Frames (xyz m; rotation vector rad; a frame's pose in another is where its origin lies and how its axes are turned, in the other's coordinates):
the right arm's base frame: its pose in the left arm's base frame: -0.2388 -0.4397 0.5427 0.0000 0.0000 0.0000
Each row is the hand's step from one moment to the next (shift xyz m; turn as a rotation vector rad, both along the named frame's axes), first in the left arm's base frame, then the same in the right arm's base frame.
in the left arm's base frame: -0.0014 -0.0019 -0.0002 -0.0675 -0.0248 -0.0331
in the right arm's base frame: -0.0014 -0.0019 -0.0002 -0.0675 -0.0248 -0.0331
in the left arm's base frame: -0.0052 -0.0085 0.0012 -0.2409 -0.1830 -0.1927
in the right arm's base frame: -0.0052 -0.0085 0.0012 -0.2409 -0.1830 -0.1927
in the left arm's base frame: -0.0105 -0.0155 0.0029 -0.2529 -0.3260 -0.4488
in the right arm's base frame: -0.0105 -0.0155 0.0029 -0.2529 -0.3260 -0.4488
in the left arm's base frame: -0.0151 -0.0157 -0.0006 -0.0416 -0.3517 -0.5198
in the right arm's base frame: -0.0151 -0.0157 -0.0006 -0.0416 -0.3517 -0.5198
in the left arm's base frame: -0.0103 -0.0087 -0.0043 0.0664 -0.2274 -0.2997
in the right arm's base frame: -0.0103 -0.0087 -0.0043 0.0664 -0.2274 -0.2997
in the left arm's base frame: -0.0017 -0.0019 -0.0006 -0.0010 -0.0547 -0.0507
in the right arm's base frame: -0.0017 -0.0019 -0.0006 -0.0010 -0.0547 -0.0507
